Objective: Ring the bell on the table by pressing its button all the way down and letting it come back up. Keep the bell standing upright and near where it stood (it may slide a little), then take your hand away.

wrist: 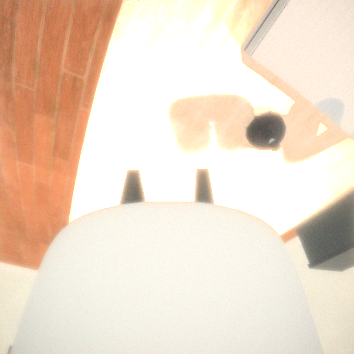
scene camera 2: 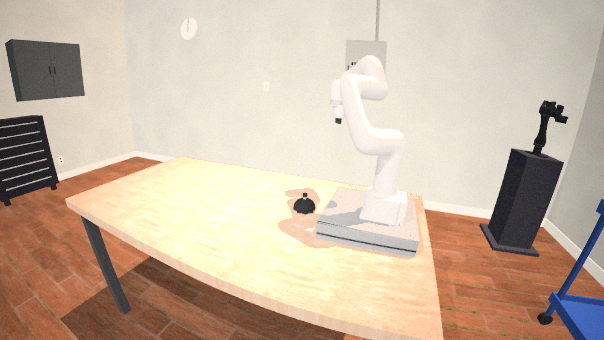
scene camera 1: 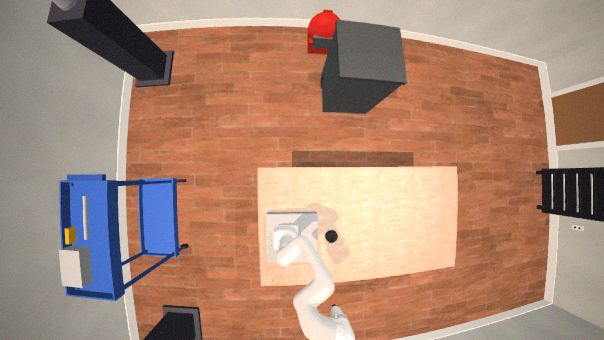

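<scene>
The black, dome-shaped bell (scene camera 1: 331,236) (scene camera 2: 304,205) (wrist: 266,131) stands upright on the table (scene camera 1: 400,215) (scene camera 2: 200,210), just off the robot's base plate. Its small button (scene camera 2: 305,195) stands up on top. My gripper (scene camera 1: 334,306) (scene camera 2: 338,120) (wrist: 167,171) points down, high above the table and well clear of the bell. Its two dark fingers are shut and hold nothing, with a gap between them. In the wrist view the bell lies above and to the right of the fingertips.
The grey base plate (scene camera 2: 370,237) (wrist: 315,50) carries the white arm close beside the bell. The arm's shadow falls around the bell. A blue cart (scene camera 1: 111,240) stands past the base end of the table, and a dark cabinet (scene camera 1: 372,52) stands apart from the table.
</scene>
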